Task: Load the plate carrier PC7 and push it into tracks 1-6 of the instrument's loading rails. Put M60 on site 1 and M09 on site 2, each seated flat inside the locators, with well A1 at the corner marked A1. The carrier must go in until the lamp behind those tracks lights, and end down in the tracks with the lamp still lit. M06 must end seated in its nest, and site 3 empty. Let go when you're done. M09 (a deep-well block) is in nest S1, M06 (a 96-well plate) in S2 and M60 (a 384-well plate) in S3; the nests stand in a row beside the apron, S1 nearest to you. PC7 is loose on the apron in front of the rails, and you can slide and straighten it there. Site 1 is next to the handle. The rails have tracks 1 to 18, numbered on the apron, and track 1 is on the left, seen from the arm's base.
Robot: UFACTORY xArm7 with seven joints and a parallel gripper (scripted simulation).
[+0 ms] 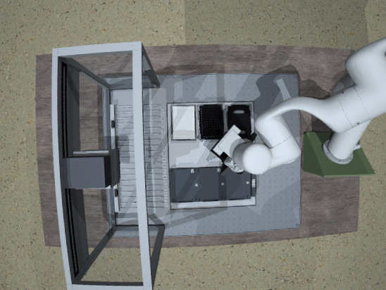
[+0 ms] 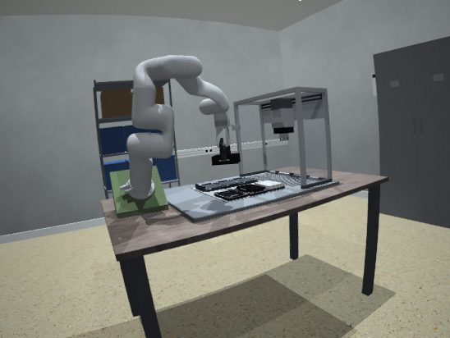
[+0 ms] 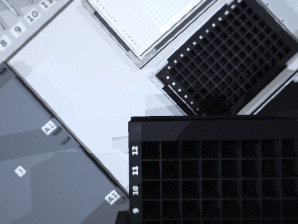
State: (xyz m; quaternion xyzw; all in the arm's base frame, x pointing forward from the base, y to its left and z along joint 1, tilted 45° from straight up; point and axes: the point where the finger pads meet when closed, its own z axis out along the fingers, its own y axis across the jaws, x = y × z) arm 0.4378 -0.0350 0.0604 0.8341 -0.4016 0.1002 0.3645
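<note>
Now: hand 8 cm short of the dark plate carrier PC7, 12 cm to the right of it and 16 cm above it. Round my hand: pale 384-well plate M60 (15 cm ahead, 13 cm to the right, 15 cm below); then black deep-well block M09 (1 cm below); then nest S1 (7 cm behind, 10 cm to the right, 17 cm below).
</note>
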